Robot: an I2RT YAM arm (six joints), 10 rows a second.
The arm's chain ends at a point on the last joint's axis. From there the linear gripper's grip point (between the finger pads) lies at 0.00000 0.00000 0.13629 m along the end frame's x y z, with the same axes.
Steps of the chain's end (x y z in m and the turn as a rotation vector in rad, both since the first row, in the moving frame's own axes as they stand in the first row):
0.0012 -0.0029 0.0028 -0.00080 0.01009 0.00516
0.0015 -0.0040 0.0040 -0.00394 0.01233 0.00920
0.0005 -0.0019 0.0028 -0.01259 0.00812 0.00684
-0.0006 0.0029 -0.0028 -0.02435 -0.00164 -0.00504
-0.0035 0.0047 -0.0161 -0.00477 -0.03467 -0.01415
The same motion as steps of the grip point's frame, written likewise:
0.0026 -0.0028 0.0028 -0.00080 0.01009 0.00516
0.0032 -0.0035 0.0040 -0.00394 0.01233 0.00920
0.0016 -0.0002 0.0028 -0.01259 0.00812 0.00684
-0.0008 0.0062 -0.0028 -0.02435 -0.00164 -0.00504
-0.0082 0.0054 -0.0162 -0.00477 -0.03467 -0.01415

